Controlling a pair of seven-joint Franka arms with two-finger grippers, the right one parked.
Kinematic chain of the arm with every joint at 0, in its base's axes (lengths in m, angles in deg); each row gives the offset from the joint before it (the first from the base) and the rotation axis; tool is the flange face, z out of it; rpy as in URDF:
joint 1: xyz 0 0 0.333 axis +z
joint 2: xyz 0 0 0 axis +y
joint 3: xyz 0 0 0.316 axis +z
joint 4: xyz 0.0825 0 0 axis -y
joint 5: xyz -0.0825 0 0.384 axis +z
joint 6: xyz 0 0 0 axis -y
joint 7: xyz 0.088 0 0 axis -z
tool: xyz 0 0 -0.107 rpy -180 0 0
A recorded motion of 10 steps. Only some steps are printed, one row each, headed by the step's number.
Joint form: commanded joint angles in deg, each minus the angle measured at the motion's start. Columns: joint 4, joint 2, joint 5, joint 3, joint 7, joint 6, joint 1.
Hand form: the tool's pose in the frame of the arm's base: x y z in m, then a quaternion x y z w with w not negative. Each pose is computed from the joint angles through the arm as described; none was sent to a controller.
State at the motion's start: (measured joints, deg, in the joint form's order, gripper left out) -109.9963 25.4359 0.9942 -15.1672 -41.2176 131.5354 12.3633
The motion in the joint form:
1: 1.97 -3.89 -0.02 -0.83 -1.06 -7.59 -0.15
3: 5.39 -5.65 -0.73 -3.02 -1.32 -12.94 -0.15
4: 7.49 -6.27 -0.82 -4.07 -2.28 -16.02 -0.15
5: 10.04 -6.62 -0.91 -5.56 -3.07 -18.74 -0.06
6: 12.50 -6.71 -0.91 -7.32 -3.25 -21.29 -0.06
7: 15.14 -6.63 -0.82 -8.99 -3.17 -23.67 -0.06
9: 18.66 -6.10 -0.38 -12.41 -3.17 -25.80 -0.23
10: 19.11 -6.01 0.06 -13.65 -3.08 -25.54 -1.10
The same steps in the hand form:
1: 0.6180 -0.0311 0.3088 0.94167 0.33101 -0.05568 0.02433
3: 0.6225 -0.0522 0.3481 0.94575 0.31807 -0.05935 0.02947
4: 0.6242 -0.0619 0.3679 0.94575 0.31741 -0.06287 0.02911
5: 0.6273 -0.0749 0.3896 0.94715 0.31297 -0.06251 0.03245
6: 0.6288 -0.0912 0.4088 0.95105 0.30028 -0.06346 0.03605
7: 0.6305 -0.1060 0.4280 0.95530 0.28610 -0.06268 0.04021
9: 0.6307 -0.1384 0.4530 0.96340 0.25709 -0.05679 0.05042
10: 0.6274 -0.1591 0.4580 0.96835 0.23843 -0.05137 0.05297

